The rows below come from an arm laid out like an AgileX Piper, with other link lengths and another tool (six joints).
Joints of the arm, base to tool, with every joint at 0 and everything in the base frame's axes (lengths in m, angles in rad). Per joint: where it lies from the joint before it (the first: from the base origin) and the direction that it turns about. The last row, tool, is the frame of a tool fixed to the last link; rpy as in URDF.
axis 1: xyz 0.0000 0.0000 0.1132 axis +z
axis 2: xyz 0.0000 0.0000 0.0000 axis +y
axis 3: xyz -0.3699 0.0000 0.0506 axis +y
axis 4: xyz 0.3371 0.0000 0.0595 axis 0.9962 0 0.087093
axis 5: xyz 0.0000 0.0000 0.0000 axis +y
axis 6: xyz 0.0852 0.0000 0.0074 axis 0.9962 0 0.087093
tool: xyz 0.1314 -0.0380 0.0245 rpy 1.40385 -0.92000 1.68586
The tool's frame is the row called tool.
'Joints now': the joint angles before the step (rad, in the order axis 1, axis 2, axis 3, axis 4, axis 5, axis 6). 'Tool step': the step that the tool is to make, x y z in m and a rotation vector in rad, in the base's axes. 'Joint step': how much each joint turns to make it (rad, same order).
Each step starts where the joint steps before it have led.
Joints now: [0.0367 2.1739 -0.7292 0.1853 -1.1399 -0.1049]
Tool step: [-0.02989 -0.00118 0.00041 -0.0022 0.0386 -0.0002]
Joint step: [0.0000 -0.0507 0.0938 0.0000 -0.0045 0.0000]
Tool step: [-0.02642 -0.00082 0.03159 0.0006 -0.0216 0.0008]
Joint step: [0.0000 -0.1143 0.0928 -0.0008 -0.0001 0.0000]
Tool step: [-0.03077 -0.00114 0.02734 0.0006 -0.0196 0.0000]
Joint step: [0.0000 -0.1163 0.0972 0.0000 -0.0005 0.0000]
